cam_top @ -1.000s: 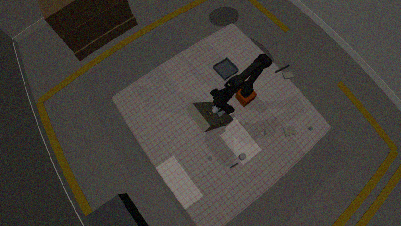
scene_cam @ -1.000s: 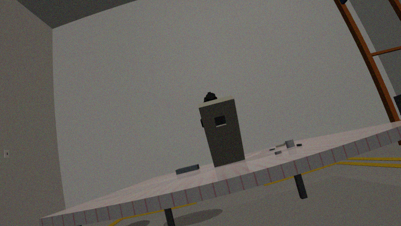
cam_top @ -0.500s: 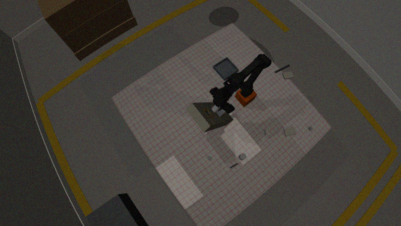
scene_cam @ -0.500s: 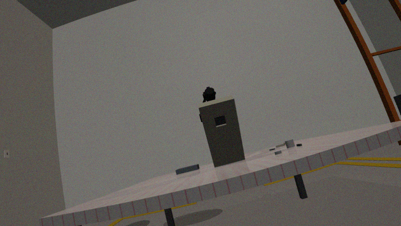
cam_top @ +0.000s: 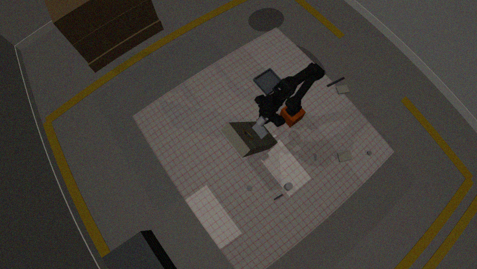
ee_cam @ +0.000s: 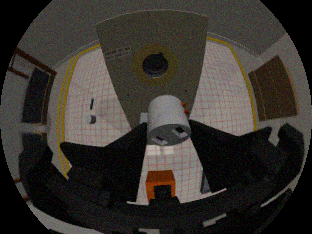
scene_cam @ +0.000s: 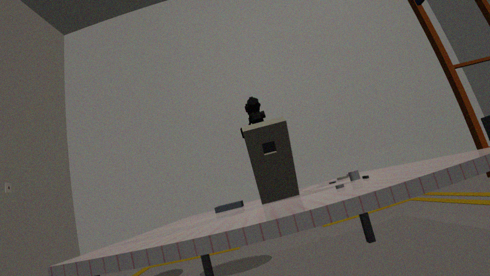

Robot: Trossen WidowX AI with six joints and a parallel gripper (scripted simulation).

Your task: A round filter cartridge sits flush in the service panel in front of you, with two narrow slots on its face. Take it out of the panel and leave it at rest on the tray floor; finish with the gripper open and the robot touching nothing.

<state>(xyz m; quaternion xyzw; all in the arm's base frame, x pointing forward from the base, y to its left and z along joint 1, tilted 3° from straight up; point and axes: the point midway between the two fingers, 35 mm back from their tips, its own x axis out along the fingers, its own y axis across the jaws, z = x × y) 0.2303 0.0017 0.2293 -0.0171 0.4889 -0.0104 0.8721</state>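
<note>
Right now my gripper tip is 310 mm past the tray, 280 mm to the left of it and 280 mm above it. From my gripper tip the other things lie so: dark bar (130 mm ahead, 370 mm to the left, 290 mm below); then service panel (70 mm ahead, 10 mm to the left, 110 mm below); then round filter cartridge (right at my gripper tip).
</note>
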